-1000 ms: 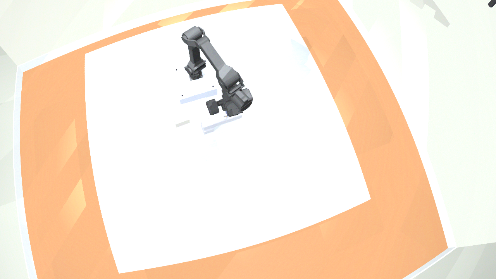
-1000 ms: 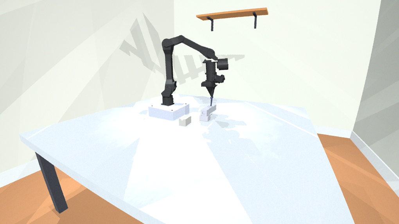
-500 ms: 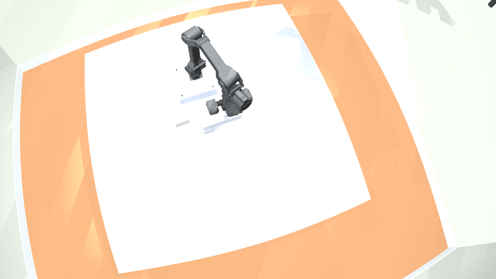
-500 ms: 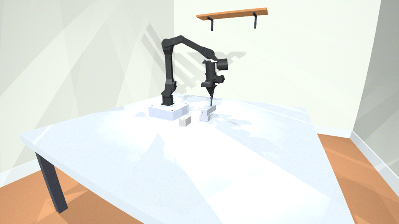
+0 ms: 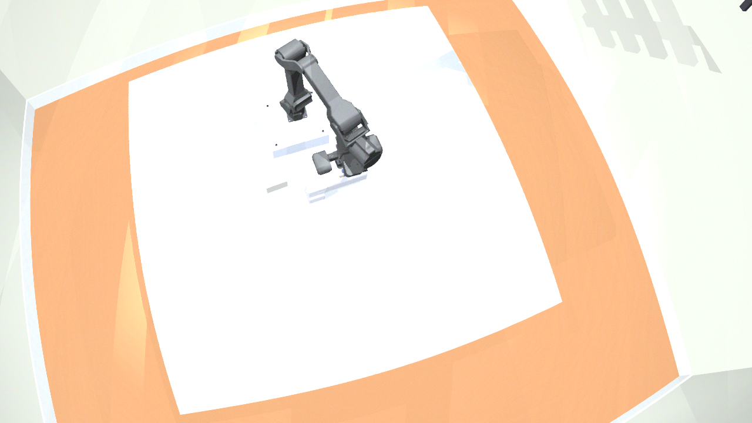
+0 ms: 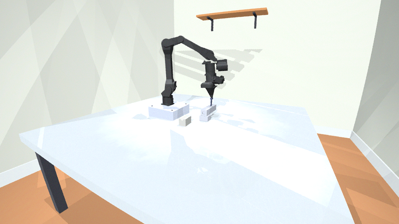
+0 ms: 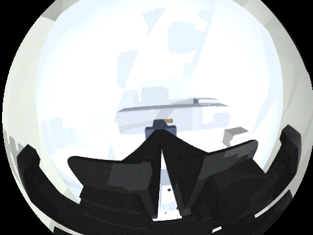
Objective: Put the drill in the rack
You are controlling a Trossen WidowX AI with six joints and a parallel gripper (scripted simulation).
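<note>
Right now my gripper tip is 40 mm above the blue key. From my gripper tip the other things lie so: grey rack: 210 mm to the right, 100 mm below, 60 mm behind; then yellow drill: 70 mm below, 60 mm to the right; then pale holder block: 80 mm below, 40 mm to the right.
</note>
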